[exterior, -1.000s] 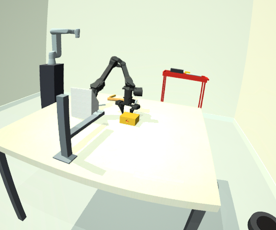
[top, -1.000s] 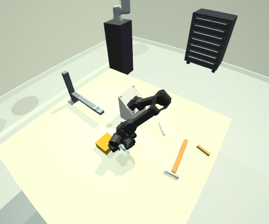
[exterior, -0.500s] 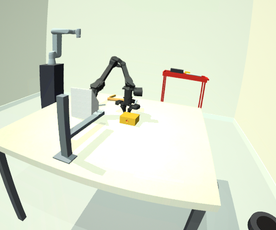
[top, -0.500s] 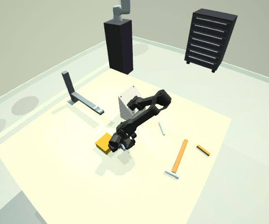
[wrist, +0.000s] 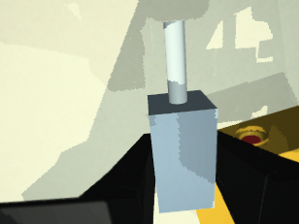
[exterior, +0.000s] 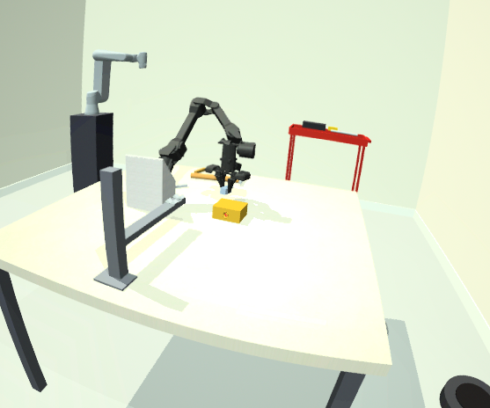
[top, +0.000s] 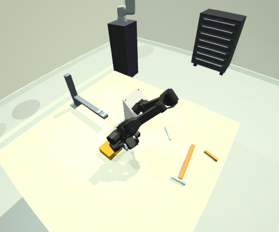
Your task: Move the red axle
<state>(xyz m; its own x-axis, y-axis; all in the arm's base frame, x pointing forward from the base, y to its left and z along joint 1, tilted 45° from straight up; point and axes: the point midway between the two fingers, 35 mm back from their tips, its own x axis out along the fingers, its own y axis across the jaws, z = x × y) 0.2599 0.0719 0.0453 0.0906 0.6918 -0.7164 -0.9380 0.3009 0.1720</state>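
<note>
The yellow beam is 10 cm to the right of my gripper tip, 4 cm below it and 4 cm ahead of it. Round my gripper tip: orange bar: 48 cm to the left, 25 cm behind, 6 cm below; pale cube: 2 cm to the left, 1 cm ahead, 1 cm above; white rod: 28 cm behind, 16 cm to the left, 6 cm below.
</note>
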